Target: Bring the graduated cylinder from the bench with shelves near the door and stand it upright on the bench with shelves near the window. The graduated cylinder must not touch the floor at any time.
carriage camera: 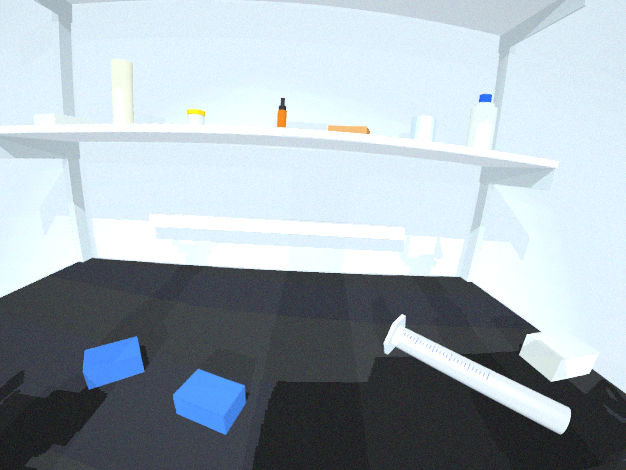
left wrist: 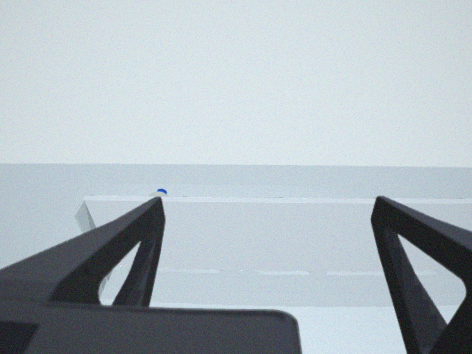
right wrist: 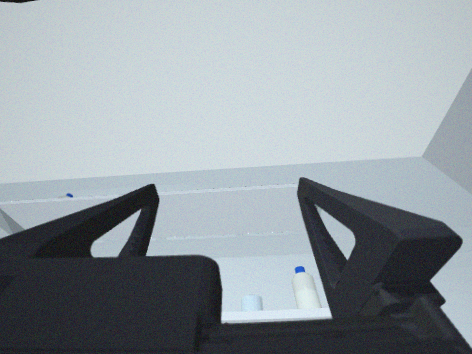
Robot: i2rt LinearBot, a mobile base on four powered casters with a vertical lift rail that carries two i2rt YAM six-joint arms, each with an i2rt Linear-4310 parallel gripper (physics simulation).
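Places are measured from the left arm's base along level axes (x ahead, y left, z up), in metres.
Where they show: left gripper, fingertip midpoint: [left wrist: 268, 208]; right gripper, fingertip midpoint: [right wrist: 227, 188].
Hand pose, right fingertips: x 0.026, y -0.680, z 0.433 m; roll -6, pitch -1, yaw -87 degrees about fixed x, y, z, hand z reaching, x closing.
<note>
After its pixels a point has its place.
The graduated cylinder [carriage camera: 480, 379] @[z 0.087, x 0.228, y -0.674 m] is white with blue scale marks. It lies on its side on the dark bench top [carriage camera: 313, 349] @[z 0.044, x 0.366, y -0.384 m] at the right of the carriage view, its foot pointing to the back left and its other end toward the front right. My left gripper [left wrist: 268, 208] @[z 0.439, x 0.027, y 0.003 m] is open and empty, raised and facing the upper shelf and ceiling. My right gripper [right wrist: 227, 188] @[z 0.433, x 0.026, y -0.680 m] is open and empty, also raised, with a shelf and a blue-capped bottle beyond it. Neither gripper shows in the carriage view, and the cylinder does not show in either wrist view.
Two blue blocks [carriage camera: 113, 361] @[z 0.085, x 0.249, y -0.028 m] [carriage camera: 209, 399] @[z 0.085, x 0.194, y -0.219 m] lie at the left of the bench. A white block [carriage camera: 558, 356] @[z 0.102, x 0.254, y -0.876 m] lies right of the cylinder. Above, a shelf [carriage camera: 303, 139] @[z 0.482, x 0.523, y -0.338 m] holds a tall cream cylinder [carriage camera: 122, 93] @[z 0.593, x 0.596, y 0.144 m], an orange bottle [carriage camera: 281, 118] @[z 0.540, x 0.601, y -0.279 m], a blue-capped bottle [carriage camera: 481, 123] @[z 0.591, x 0.623, y -0.844 m] [right wrist: 305, 290] @[z 0.591, x 0.616, y -0.859 m] and other items.
</note>
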